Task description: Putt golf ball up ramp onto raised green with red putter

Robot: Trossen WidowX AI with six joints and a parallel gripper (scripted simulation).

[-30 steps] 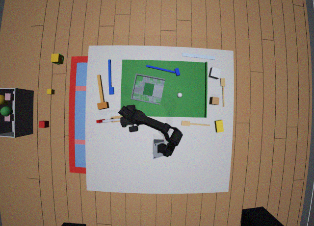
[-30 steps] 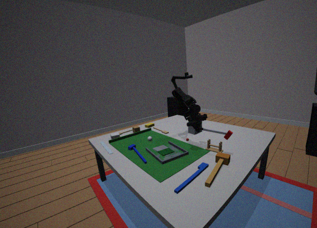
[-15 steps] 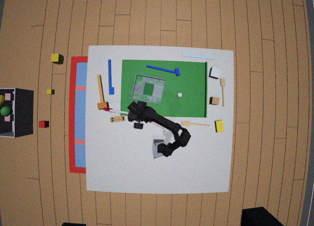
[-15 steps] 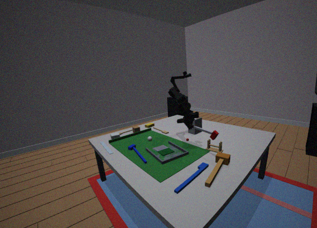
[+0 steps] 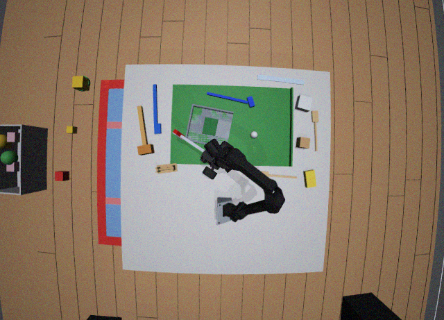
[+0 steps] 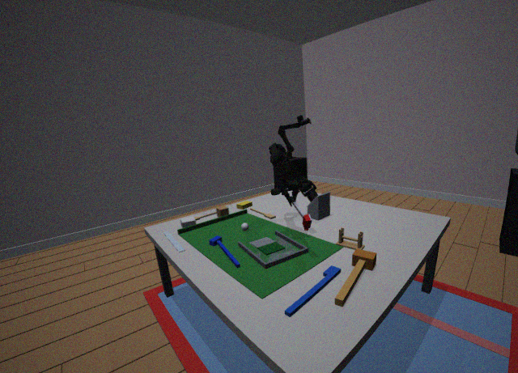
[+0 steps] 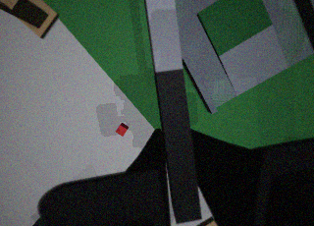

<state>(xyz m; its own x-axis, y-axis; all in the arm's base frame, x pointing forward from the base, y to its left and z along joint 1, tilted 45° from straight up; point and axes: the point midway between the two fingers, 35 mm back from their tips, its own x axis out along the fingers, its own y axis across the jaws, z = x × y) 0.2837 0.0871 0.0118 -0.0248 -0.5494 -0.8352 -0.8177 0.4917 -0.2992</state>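
The red putter is 100 mm to the left of my gripper tip, 60 mm ahead of it and 20 mm above it. From my gripper tip the other things lie so: green mat (200 mm ahead, 150 mm below, 100 mm to the right); then tiny red cube (140 mm below, 80 mm behind, 20 mm to the left); then white golf ball (230 mm to the right, 140 mm ahead, 130 mm below).
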